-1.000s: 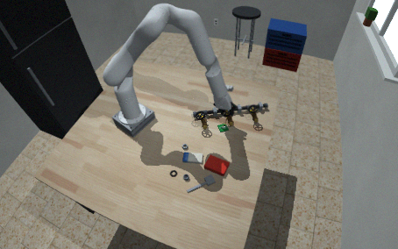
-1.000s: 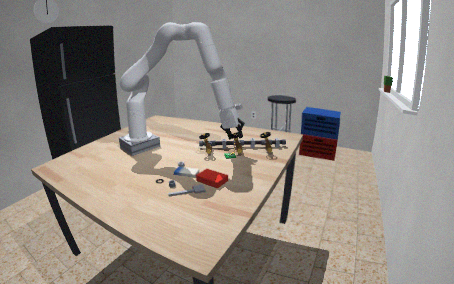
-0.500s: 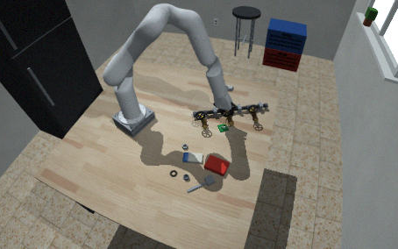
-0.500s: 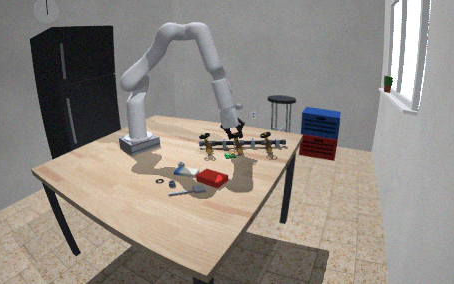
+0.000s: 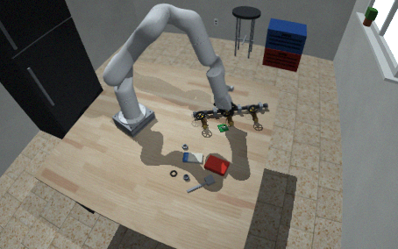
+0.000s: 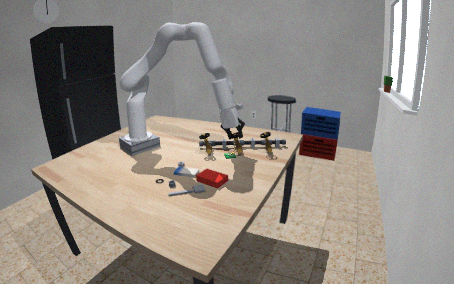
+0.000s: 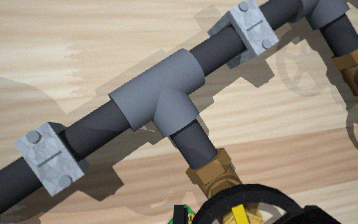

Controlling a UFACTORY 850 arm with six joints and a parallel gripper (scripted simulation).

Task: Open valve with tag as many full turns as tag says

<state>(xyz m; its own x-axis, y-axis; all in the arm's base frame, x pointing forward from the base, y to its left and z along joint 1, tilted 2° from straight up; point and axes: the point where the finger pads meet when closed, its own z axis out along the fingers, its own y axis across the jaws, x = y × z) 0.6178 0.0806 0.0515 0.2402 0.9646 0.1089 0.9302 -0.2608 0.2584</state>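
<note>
Right now the green tag is 30 mm behind my hand, 50 mm to the right of it and 100 mm below it. Round my hand: grey scraper: 60 mm behind, 440 mm to the right, 100 mm below; then red box: 10 mm behind, 330 mm to the right, 90 mm below; then white block: 150 mm behind, 300 mm to the right, 100 mm below.
</note>
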